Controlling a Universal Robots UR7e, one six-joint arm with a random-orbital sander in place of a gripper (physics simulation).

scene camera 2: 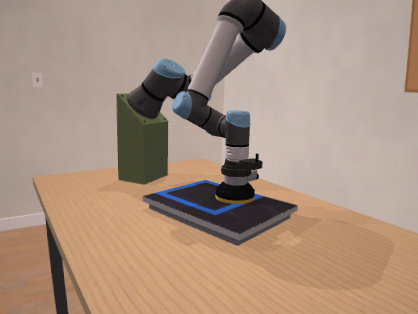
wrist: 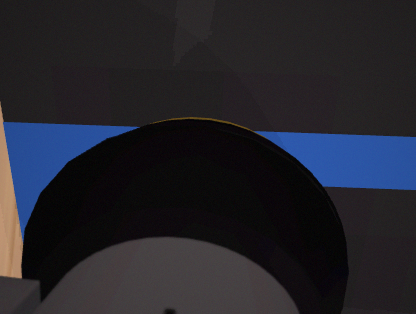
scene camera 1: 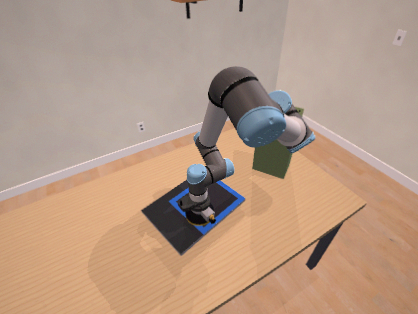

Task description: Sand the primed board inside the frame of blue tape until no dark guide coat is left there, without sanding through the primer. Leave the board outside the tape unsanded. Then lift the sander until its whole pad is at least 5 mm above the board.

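Seen in the pictures: arm's base, link origin: (scene camera 2: 142, 106).
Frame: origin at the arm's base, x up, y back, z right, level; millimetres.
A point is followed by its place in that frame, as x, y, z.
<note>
The board (scene camera 1: 165, 222) @(-271, -675, -70) (scene camera 2: 250, 220) @(-269, -697, -29) (wrist: 300, 60) @(-270, -619, -89) lies flat on the table, dark both inside and outside the blue tape frame (scene camera 1: 223, 214) @(-269, -431, -167) (scene camera 2: 187, 203) @(-269, -496, 54) (wrist: 370, 160) @(-269, -587, -43). The sander (scene camera 1: 200, 214) (scene camera 2: 234, 192) (wrist: 190, 185), mounted in place of a gripper, is upright with its yellow-rimmed pad at the board's surface; contact cannot be told for certain. In both scene views it is at one side of the frame and hides part of that tape. In the wrist view its round body covers part of the tape band, with dark board above and below the band. The surface under the pad is hidden.
The green pedestal (scene camera 1: 272, 162) @(-219, -52, -53) (scene camera 2: 142, 152) @(-179, -102, 41) carries the arm's base at the far end of the wooden table (scene camera 1: 90, 215) @(-313, -980, 184) (scene camera 2: 150, 270) @(-313, -733, 280). The arm (scene camera 1: 212, 125) @(184, -446, -113) (scene camera 2: 215, 55) @(184, -451, -64) arches above the table between pedestal and board. Shadows fall across the table.
</note>
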